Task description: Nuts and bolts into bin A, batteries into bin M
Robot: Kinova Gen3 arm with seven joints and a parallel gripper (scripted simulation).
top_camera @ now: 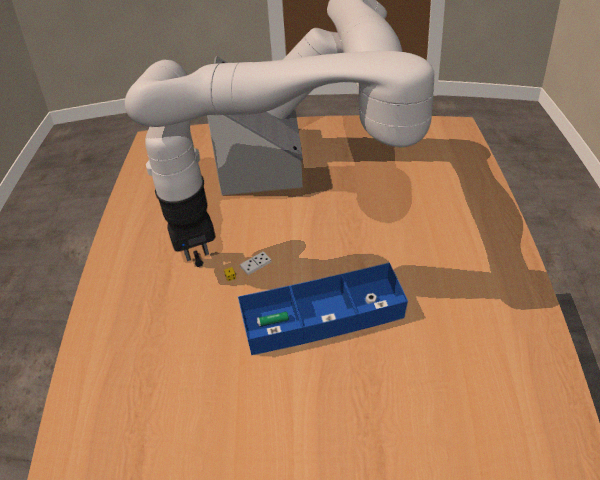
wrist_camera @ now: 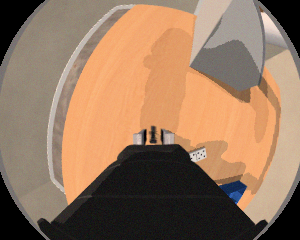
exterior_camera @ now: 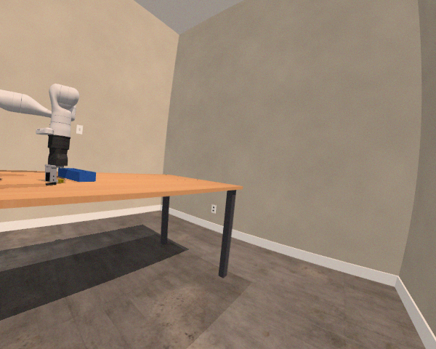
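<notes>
Now: the black bolt 1 cm ahead of my hand and 3 cm below it. From my hand the other things lie so: yellow die: 5 cm ahead, 6 cm to the left, 2 cm below; green battery: 16 cm ahead, 12 cm to the left, 2 cm below; white domino: 3 cm ahead, 11 cm to the left, 3 cm below.
</notes>
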